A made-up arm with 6 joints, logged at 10 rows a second.
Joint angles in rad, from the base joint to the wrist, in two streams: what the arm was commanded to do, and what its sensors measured. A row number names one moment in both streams.
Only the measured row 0 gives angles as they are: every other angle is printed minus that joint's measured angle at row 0.
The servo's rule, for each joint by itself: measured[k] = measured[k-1] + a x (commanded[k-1-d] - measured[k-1]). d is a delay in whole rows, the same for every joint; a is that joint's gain. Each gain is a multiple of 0.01, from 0.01 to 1. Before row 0 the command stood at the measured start. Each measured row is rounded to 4 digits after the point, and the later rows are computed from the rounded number. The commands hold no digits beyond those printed.
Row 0, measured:
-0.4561, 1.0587, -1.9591, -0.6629, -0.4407, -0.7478
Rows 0 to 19, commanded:
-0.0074, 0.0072, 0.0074, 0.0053, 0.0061, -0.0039
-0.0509, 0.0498, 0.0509, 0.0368, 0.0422, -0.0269
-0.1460, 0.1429, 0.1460, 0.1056, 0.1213, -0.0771
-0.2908, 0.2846, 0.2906, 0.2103, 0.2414, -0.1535
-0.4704, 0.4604, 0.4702, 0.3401, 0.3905, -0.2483
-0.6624, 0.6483, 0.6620, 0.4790, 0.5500, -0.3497
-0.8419, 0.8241, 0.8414, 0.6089, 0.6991, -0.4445
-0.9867, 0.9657, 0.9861, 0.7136, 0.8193, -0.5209
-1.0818, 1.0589, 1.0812, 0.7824, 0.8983, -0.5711
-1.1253, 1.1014, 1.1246, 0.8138, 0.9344, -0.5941
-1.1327, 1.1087, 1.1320, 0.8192, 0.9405, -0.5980
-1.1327, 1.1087, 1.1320, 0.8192, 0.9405, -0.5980
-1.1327, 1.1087, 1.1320, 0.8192, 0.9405, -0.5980
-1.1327, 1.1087, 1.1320, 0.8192, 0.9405, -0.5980
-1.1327, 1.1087, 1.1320, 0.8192, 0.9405, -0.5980
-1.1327, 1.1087, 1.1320, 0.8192, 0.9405, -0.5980
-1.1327, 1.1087, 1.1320, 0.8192, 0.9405, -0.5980
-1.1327, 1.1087, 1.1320, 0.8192, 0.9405, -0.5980
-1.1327, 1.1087, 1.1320, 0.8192, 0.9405, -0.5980
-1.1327, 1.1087, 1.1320, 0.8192, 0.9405, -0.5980
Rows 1 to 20, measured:
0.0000, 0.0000, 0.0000, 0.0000, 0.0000, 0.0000
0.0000, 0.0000, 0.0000, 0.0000, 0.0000, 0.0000
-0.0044, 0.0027, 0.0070, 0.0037, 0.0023, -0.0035
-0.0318, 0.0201, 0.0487, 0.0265, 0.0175, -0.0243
-0.0992, 0.0655, 0.1411, 0.0811, 0.0569, -0.0713
-0.2122, 0.1466, 0.2831, 0.1702, 0.1270, -0.1445
-0.3645, 0.2627, 0.4608, 0.2874, 0.2271, -0.2369
-0.5403, 0.4054, 0.6519, 0.4196, 0.3498, -0.3373
-0.7182, 0.5603, 0.8319, 0.5502, 0.4825, -0.4327
-0.8766, 0.7103, 0.9784, 0.6629, 0.6105, -0.5112
-0.9977, 0.8393, 1.0761, 0.7454, 0.7199, -0.5645
-1.0730, 0.9363, 1.1222, 0.7926, 0.8014, -0.5908
-1.1082, 1.0001, 1.1315, 0.8110, 0.8543, -0.5972
-1.1227, 1.0403, 1.1320, 0.8167, 0.8871, -0.5979
-1.1286, 1.0656, 1.1320, 0.8184, 0.9074, -0.5980
-1.1310, 1.0815, 1.1320, 0.8190, 0.9200, -0.5980
-1.1320, 1.0916, 1.1320, 0.8191, 0.9278, -0.5980
-1.1324, 1.0979, 1.1320, 0.8192, 0.9326, -0.5980
-1.1326, 1.1019, 1.1320, 0.8192, 0.9356, -0.5980
-1.1327, 1.1044, 1.1320, 0.8192, 0.9375, -0.5980
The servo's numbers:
d 2
a 0.59 0.37 0.95 0.69 0.38 0.89

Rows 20 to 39, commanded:
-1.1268, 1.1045, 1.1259, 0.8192, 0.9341, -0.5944
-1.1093, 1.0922, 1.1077, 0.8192, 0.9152, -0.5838
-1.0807, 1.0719, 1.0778, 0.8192, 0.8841, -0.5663
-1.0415, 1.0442, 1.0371, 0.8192, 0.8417, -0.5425
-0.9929, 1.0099, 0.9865, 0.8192, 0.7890, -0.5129
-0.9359, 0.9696, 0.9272, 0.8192, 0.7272, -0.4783
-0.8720, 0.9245, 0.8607, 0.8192, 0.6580, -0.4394
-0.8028, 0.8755, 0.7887, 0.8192, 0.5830, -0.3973
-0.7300, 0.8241, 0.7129, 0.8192, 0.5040, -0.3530
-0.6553, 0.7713, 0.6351, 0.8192, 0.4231, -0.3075
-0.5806, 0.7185, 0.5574, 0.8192, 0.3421, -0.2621
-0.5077, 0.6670, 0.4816, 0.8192, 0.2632, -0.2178
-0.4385, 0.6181, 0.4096, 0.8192, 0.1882, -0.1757
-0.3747, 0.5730, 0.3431, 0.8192, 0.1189, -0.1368
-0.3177, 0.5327, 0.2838, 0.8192, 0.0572, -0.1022
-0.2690, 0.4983, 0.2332, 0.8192, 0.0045, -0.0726
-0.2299, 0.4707, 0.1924, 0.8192, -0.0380, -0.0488
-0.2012, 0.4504, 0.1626, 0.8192, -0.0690, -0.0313
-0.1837, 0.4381, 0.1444, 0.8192, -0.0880, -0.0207
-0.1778, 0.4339, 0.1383, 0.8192, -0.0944, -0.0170
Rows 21 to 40, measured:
-1.1327, 1.1060, 1.1320, 0.8192, 0.9386, -0.5980
-1.1327, 1.1070, 1.1320, 0.8192, 0.9393, -0.5980
-1.1292, 1.1061, 1.1262, 0.8192, 0.9373, -0.5948
-1.1175, 1.1010, 1.1086, 0.8192, 0.9289, -0.5850
-1.0958, 1.0902, 1.0793, 0.8192, 0.9119, -0.5684
-1.0638, 1.0732, 1.0392, 0.8192, 0.8852, -0.5453
-1.0220, 1.0498, 0.9891, 0.8192, 0.8486, -0.5165
-0.9712, 1.0201, 0.9303, 0.8192, 0.8025, -0.4825
-0.9127, 0.9847, 0.8642, 0.8192, 0.7476, -0.4441
-0.8479, 0.9443, 0.7925, 0.8192, 0.6851, -0.4024
-0.7783, 0.8998, 0.7169, 0.8192, 0.6163, -0.3584
-0.7057, 0.8523, 0.6392, 0.8192, 0.5429, -0.3131
-0.6319, 0.8028, 0.5615, 0.8192, 0.4666, -0.2677
-0.5586, 0.7526, 0.4856, 0.8192, 0.3893, -0.2233
-0.4877, 0.7028, 0.4134, 0.8192, 0.3129, -0.1809
-0.4210, 0.6548, 0.3466, 0.8192, 0.2392, -0.1417
-0.3601, 0.6096, 0.2869, 0.8192, 0.1700, -0.1065
-0.3064, 0.5684, 0.2359, 0.8192, 0.1071, -0.0763
-0.2613, 0.5323, 0.1946, 0.8192, 0.0520, -0.0518
-0.2258, 0.5020, 0.1642, 0.8192, 0.0060, -0.0336

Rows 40 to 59, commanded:
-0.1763, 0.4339, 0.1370, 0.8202, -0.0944, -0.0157
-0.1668, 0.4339, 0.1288, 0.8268, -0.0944, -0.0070
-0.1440, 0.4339, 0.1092, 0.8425, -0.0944, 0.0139
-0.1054, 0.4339, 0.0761, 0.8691, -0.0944, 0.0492
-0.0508, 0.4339, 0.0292, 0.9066, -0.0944, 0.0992
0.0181, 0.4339, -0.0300, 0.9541, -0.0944, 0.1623
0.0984, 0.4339, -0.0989, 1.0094, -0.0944, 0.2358
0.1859, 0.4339, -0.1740, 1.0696, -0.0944, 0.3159
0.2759, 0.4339, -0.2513, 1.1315, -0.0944, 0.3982
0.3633, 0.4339, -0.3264, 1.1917, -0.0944, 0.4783
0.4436, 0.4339, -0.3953, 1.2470, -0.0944, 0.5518
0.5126, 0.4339, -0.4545, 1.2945, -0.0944, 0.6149
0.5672, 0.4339, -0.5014, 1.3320, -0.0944, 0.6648
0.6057, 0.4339, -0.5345, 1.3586, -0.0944, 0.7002
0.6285, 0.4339, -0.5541, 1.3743, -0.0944, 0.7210
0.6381, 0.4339, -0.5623, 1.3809, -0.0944, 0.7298
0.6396, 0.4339, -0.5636, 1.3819, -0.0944, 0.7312
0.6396, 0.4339, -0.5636, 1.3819, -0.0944, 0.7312
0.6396, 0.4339, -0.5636, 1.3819, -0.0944, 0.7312
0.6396, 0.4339, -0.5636, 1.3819, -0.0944, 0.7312
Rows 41 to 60, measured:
-0.2010, 0.4784, 0.1454, 0.8192, -0.0297, -0.0221
-0.1873, 0.4619, 0.1387, 0.8192, -0.0543, -0.0176
-0.1808, 0.4515, 0.1371, 0.8199, -0.0695, -0.0159
-0.1725, 0.4450, 0.1292, 0.8247, -0.0790, -0.0080
-0.1557, 0.4409, 0.1102, 0.8370, -0.0849, 0.0115
-0.1260, 0.4383, 0.0778, 0.8591, -0.0885, 0.0451
-0.0816, 0.4367, 0.0316, 0.8919, -0.0907, 0.0932
-0.0228, 0.4357, -0.0269, 0.9348, -0.0921, 0.1547
0.0487, 0.4350, -0.0953, 0.9863, -0.0930, 0.2269
0.1296, 0.4346, -0.1701, 1.0438, -0.0935, 0.3061
0.2159, 0.4343, -0.2472, 1.1043, -0.0938, 0.3881
0.3029, 0.4342, -0.3224, 1.1646, -0.0940, 0.4684
0.3859, 0.4341, -0.3917, 1.2215, -0.0942, 0.5426
0.4607, 0.4340, -0.4514, 1.2719, -0.0943, 0.6069
0.5235, 0.4340, -0.4989, 1.3134, -0.0943, 0.6584
0.5720, 0.4340, -0.5327, 1.3446, -0.0943, 0.6956
0.6053, 0.4340, -0.5530, 1.3651, -0.0943, 0.7182
0.6247, 0.4340, -0.5618, 1.3760, -0.0943, 0.7285
0.6335, 0.4340, -0.5635, 1.3801, -0.0943, 0.7309
0.6371, 0.4340, -0.5636, 1.3813, -0.0943, 0.7312

